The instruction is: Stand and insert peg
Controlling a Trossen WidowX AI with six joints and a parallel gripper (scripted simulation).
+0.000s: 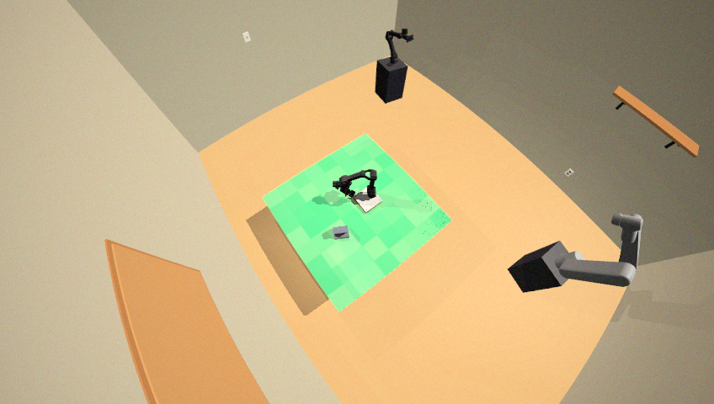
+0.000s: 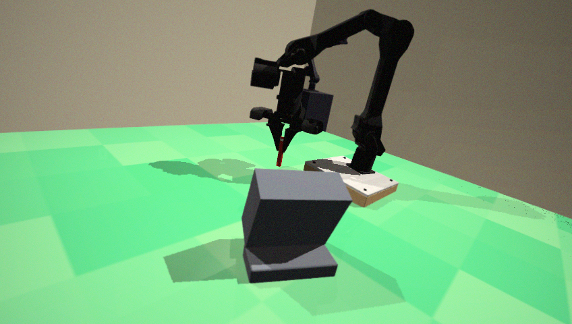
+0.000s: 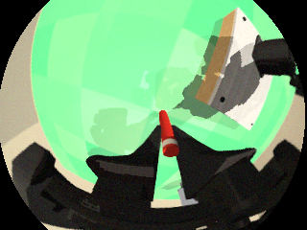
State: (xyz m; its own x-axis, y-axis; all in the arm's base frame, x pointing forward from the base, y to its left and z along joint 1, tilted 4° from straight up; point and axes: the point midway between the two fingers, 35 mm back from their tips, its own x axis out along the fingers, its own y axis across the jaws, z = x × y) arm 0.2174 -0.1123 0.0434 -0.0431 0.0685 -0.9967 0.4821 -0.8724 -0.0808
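My gripper tip is now 19 cm short of the sloped panel, 29 cm to the right of it and 2 cm below it. From my gripper tip the other things lie so: red peg (2 cm above).
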